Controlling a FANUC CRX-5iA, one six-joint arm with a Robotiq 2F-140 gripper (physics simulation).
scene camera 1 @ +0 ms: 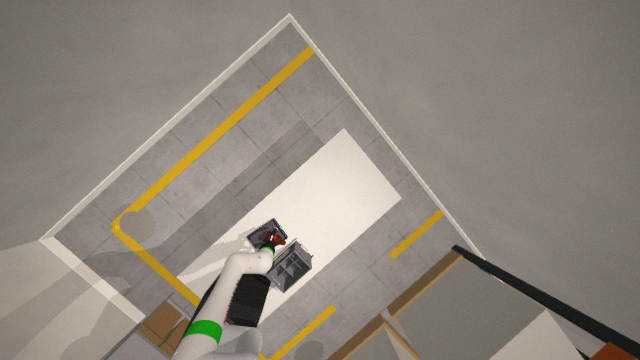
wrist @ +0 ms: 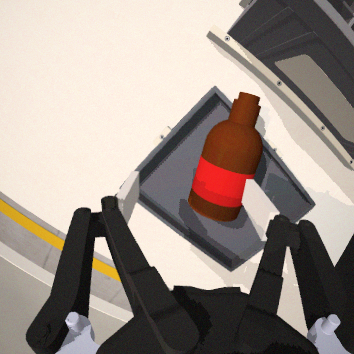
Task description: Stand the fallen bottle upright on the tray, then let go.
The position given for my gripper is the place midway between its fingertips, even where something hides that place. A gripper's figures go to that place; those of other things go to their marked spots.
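Distances from the lens: a brown bottle (wrist: 232, 149), 240 mm from the lens; my gripper (wrist: 191, 187), 220 mm from the lens.
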